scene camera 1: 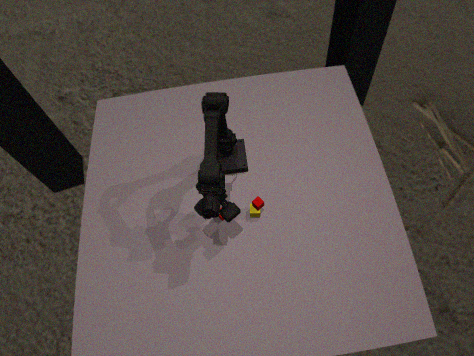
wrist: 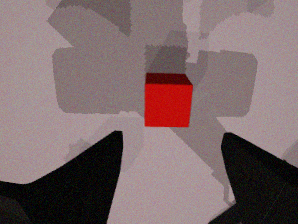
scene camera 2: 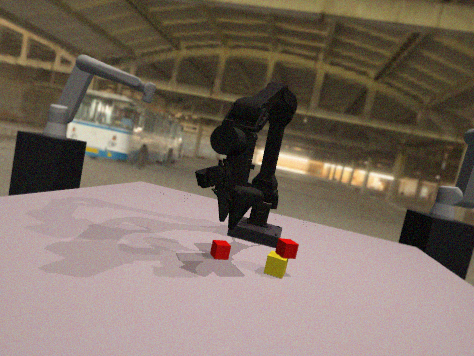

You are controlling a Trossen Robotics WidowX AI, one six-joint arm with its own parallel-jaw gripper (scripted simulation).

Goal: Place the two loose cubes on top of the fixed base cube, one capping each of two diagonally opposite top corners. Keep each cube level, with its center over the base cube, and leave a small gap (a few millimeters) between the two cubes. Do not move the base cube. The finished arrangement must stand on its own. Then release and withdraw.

Scene:
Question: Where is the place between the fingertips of the gripper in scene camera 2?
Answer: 225, 225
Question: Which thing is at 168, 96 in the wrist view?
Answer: A red cube.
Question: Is the gripper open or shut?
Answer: Open.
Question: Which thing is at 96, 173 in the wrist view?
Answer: The gripper.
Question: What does the gripper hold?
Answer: Nothing.

